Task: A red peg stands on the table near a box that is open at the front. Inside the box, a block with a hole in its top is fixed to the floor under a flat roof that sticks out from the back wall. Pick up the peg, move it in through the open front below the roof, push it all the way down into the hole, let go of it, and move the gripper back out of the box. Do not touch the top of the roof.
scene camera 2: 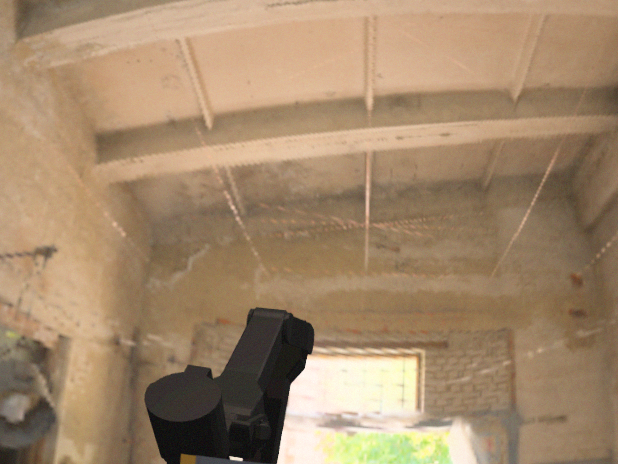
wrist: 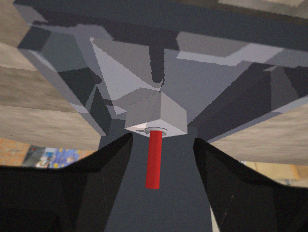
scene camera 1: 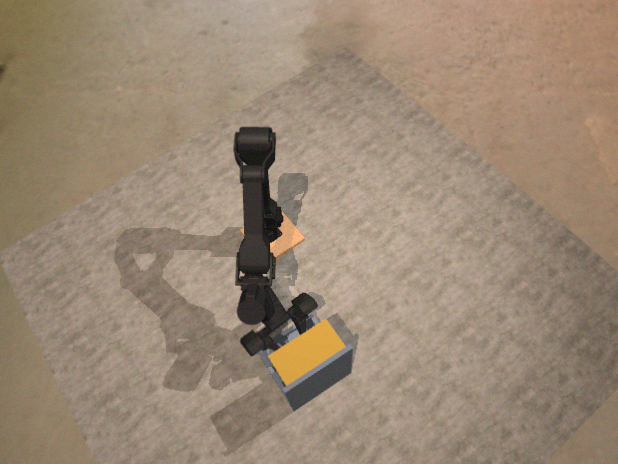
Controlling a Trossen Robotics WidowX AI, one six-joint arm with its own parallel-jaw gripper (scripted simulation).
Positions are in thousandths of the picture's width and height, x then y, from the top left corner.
Labels:
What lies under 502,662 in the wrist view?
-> A red peg.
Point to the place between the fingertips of the gripper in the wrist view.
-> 531,606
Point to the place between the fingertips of the gripper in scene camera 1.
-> At 481,755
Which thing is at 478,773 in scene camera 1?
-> An orange roof.

